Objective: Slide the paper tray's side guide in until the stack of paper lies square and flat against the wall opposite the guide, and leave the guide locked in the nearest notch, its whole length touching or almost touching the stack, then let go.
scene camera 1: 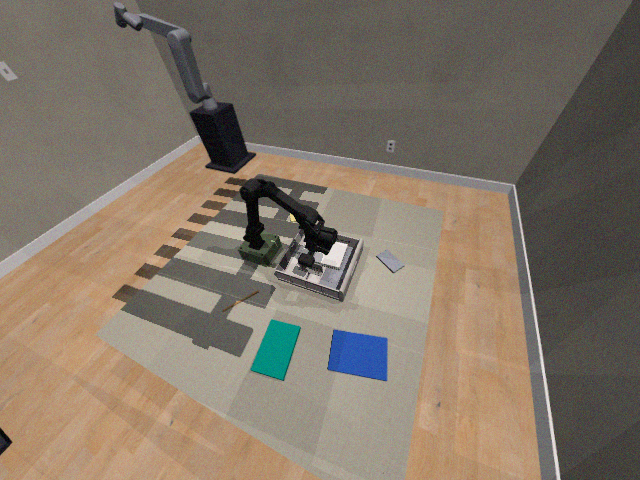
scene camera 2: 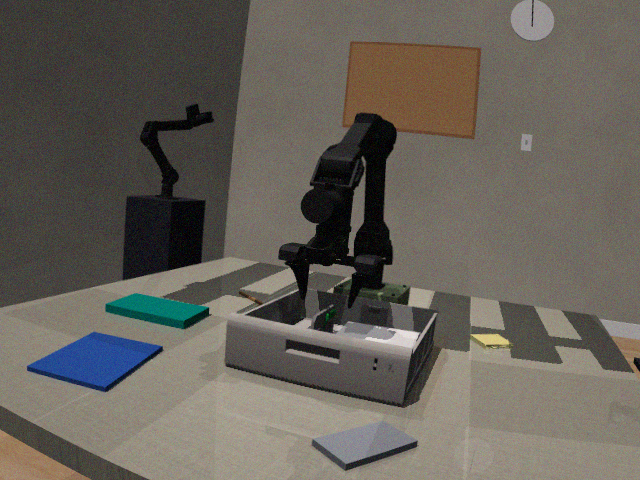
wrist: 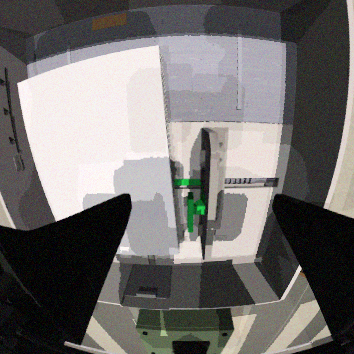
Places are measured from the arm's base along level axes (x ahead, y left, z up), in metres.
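Pixels of known places: gripper, fingertip midpoint: (scene camera 1: 314, 259) (scene camera 2: 326, 303) (wrist: 203, 201); arm's base, link origin: (scene camera 1: 257, 244) (scene camera 2: 369, 285) (wrist: 190, 346).
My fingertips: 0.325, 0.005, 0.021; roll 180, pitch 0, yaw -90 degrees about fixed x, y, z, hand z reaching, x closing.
Note:
Ahead of a thing's pixels: the offset from my fingertips to its top centre, as dx, dy, dz.
The grey paper tray @[+0.008, +0.043, -0.003] (scene camera 1: 310, 285) (scene camera 2: 258, 343) (wrist: 320, 105) is open on top. Inside it, the white paper stack @[-0.004, +0.099, -0.055] (scene camera 1: 336, 254) (scene camera 2: 400, 336) (wrist: 95, 120) lies slightly turned towards the left wall in the wrist view; its far left corner is at or close to that wall. The upright side guide @[-0.023, +0.000, -0.017] (scene camera 2: 323, 318) (wrist: 214, 175), with green parts, stands right of the stack with a gap between them. My gripper (scene camera 2: 327, 304) (wrist: 203, 201) is wide open and empty, its fingertips around rim height, one above the stack, the other right of the guide. The fingers' exact height is unclear.
The tray's right wall is close to my right finger. The green arm base (scene camera 1: 261, 250) (wrist: 185, 322) stands behind the tray. A teal block @[+0.006, -0.387, -0.080] (scene camera 1: 276, 350) (scene camera 2: 156, 310), a blue panel @[+0.303, -0.284, -0.090] (scene camera 1: 359, 355) (scene camera 2: 95, 360), a grey block @[+0.315, +0.183, -0.088] (scene camera 1: 389, 260) (scene camera 2: 364, 444) and yellow notes @[-0.275, +0.312, -0.087] (scene camera 2: 491, 340) lie around it.

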